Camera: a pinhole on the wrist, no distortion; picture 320 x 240 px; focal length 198.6 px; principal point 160.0 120.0 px. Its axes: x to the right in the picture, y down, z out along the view. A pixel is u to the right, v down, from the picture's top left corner.
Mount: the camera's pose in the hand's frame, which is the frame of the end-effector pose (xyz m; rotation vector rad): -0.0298 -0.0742 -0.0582 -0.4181 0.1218 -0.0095
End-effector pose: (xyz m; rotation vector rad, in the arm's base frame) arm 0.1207 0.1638 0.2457 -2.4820 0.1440 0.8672
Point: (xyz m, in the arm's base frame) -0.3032 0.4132 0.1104
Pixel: 41.4 39.5
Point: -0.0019 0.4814 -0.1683
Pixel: 211.3 36.5
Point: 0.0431 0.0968 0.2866
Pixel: outside the picture
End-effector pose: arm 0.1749 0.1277 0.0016 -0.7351 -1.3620 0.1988
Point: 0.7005 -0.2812 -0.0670
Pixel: behind the camera
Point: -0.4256 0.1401 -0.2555
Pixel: 21.3 52.8
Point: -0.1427 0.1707 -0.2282
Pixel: 22.8 117.0
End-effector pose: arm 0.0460 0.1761 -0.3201 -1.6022 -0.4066 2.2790
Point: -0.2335 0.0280 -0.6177
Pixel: 296.1 236.2
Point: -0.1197 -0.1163 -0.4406
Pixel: outside the picture
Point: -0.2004 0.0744 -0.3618
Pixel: 194.0 162.0
